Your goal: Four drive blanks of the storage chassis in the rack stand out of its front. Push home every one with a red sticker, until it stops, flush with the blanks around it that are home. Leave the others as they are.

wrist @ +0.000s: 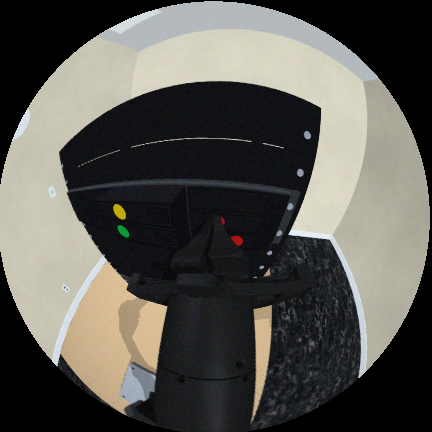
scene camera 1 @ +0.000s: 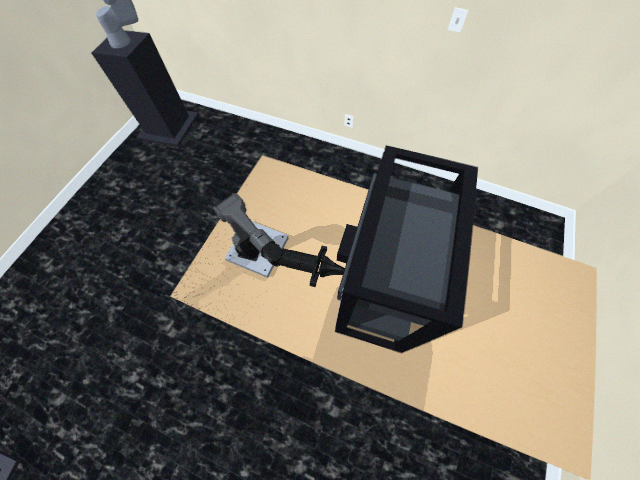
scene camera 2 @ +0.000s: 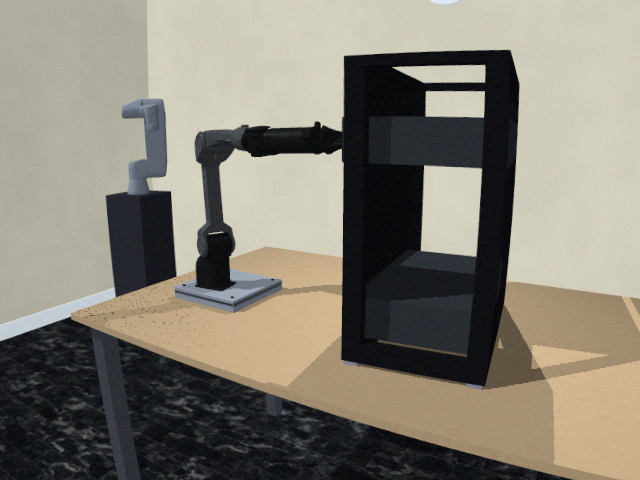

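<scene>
In the wrist view, two blanks with red stickers [wrist: 222,221] [wrist: 237,240] are on the right half of the chassis front; I see no step between them and the front around them. My fingertips partly cover the upper sticker. A blank with a yellow sticker [wrist: 119,211] and one with a green sticker [wrist: 123,231] stand out on the left half, yellow above green. My gripper [scene camera 1: 343,270] [scene camera 2: 341,138] [wrist: 215,222] is shut and empty, its tips at or very near the front by the upper red sticker. Contact is hard to tell.
The black rack [scene camera 1: 353,311] [scene camera 2: 354,217] stands on the wooden table [scene camera 1: 516,382] [scene camera 2: 289,356]. The protruding blanks [scene camera 1: 347,242] also show beside the gripper in scene camera 1. A second chassis [scene camera 2: 418,320] sits low in the rack. Another arm [scene camera 1: 117,36] [scene camera 2: 156,139] stands on a far pedestal.
</scene>
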